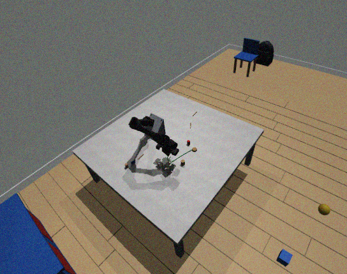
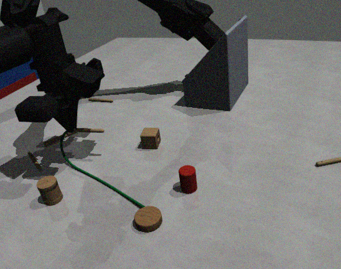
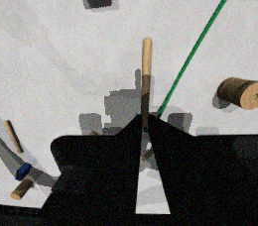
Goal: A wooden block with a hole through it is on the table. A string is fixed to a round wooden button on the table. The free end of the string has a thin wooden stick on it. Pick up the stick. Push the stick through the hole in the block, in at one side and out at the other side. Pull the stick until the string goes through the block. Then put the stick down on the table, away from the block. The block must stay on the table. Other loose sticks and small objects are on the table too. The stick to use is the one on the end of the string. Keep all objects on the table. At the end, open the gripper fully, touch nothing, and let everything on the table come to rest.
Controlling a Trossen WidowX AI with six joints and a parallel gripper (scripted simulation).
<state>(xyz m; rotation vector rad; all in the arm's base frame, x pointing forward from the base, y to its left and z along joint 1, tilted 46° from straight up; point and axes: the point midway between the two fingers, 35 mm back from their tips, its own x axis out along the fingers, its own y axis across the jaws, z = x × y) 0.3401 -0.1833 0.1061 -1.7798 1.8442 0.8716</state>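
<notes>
Right now the wooden block is 13 cm to the left of my gripper tip, 6 cm behind it and 4 cm below it. Round my gripper tip: red cylinder (25 cm to the left, 4 cm below, 4 cm ahead); blue piece (24 cm behind, 19 cm to the right, 5 cm below); round wooden button (21 cm to the left, 13 cm ahead, 5 cm below).
</notes>
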